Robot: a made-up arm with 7 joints. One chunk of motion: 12 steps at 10 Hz.
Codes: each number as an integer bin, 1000 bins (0 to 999) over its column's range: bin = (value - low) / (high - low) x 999, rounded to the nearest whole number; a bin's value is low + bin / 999 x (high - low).
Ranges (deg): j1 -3.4..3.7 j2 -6..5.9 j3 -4..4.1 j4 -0.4..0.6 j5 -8..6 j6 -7..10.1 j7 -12.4..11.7
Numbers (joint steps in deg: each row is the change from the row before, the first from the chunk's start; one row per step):
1: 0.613 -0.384 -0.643 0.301 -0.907 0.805 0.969
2: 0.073 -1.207 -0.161 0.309 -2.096 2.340 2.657
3: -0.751 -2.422 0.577 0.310 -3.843 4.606 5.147
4: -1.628 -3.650 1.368 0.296 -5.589 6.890 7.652
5: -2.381 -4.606 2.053 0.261 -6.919 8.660 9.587
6: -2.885 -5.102 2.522 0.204 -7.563 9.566 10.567
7: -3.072 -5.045 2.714 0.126 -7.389 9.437 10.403
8: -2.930 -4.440 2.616 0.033 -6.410 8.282 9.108
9: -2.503 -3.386 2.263 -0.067 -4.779 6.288 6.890
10: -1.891 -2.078 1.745 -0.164 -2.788 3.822 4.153
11: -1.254 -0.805 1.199 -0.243 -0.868 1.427 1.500
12: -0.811 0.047 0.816 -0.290 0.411 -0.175 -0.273
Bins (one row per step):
1: 565 471 414 700 506 456 554
2: 489 402 473 708 421 546 624
3: 373 300 564 709 297 678 727
4: 249 197 662 695 172 811 831
5: 143 117 747 660 77 915 911
6: 72 75 804 603 31 968 952
7: 46 80 828 525 44 960 945
8: 66 131 816 433 113 893 892
9: 126 219 772 333 230 776 800
10: 212 329 709 236 372 632 686
11: 302 436 641 157 509 492 576
12: 364 508 594 110 600 399 503

